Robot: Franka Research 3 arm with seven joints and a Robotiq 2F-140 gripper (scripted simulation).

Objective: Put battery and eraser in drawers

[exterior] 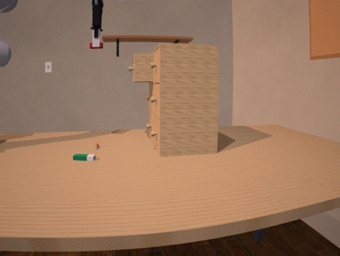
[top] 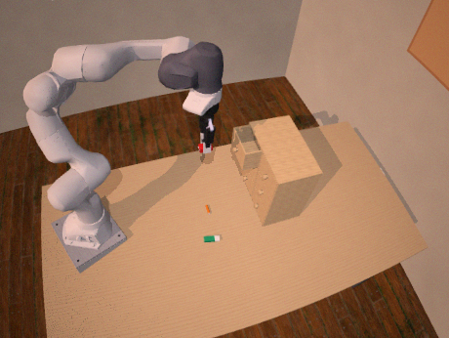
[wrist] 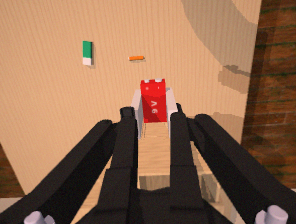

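My gripper is now 10 mm past the red nine-volt battery and 20 mm above it. Round my hand: small orange object (60 mm to the right, 380 mm below); then green-and-white eraser (200 mm to the right, 380 mm below).
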